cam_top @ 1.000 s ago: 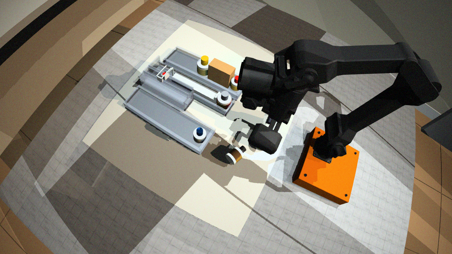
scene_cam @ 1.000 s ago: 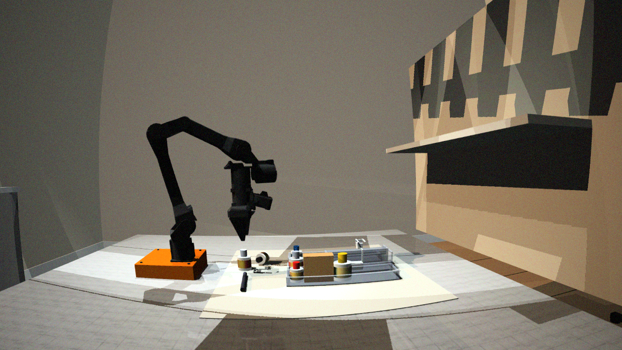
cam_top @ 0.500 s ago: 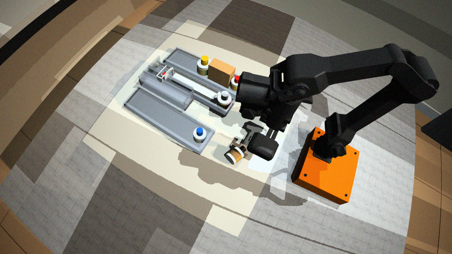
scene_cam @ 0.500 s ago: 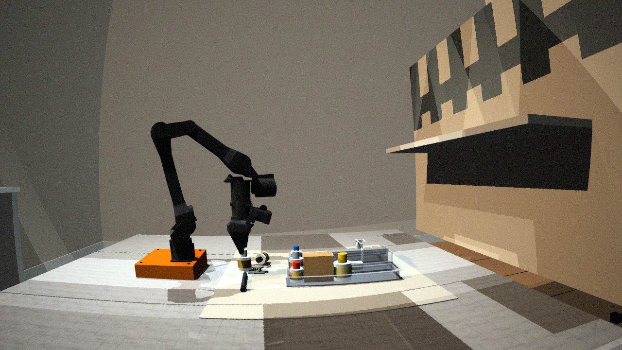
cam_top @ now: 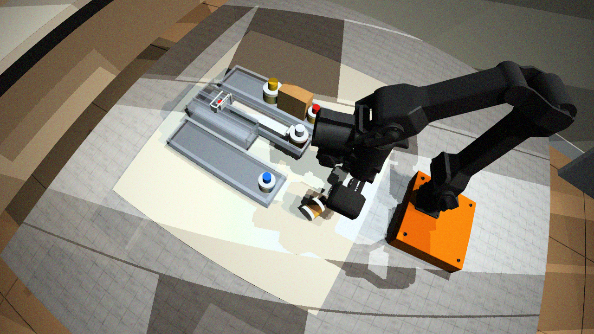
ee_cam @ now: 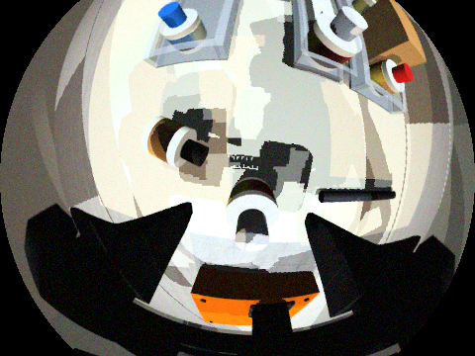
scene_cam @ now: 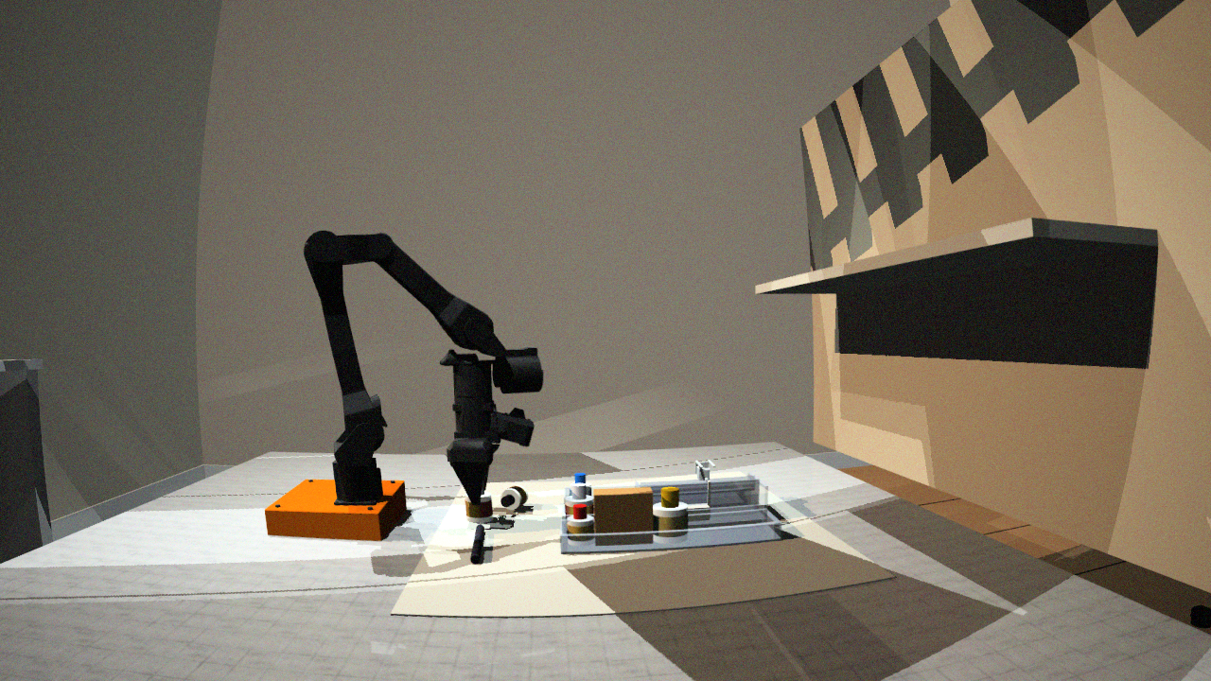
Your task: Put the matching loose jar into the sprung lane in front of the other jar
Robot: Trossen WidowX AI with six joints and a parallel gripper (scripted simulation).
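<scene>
My gripper tip is now 21 cm short of the cream mat, 7 cm to the left of it and 4 cm above it. Also, from my gripper tip: cardboard box (19 cm ahead, 15 cm to the right); black rod (14 cm to the right, 3 cm below).
</scene>
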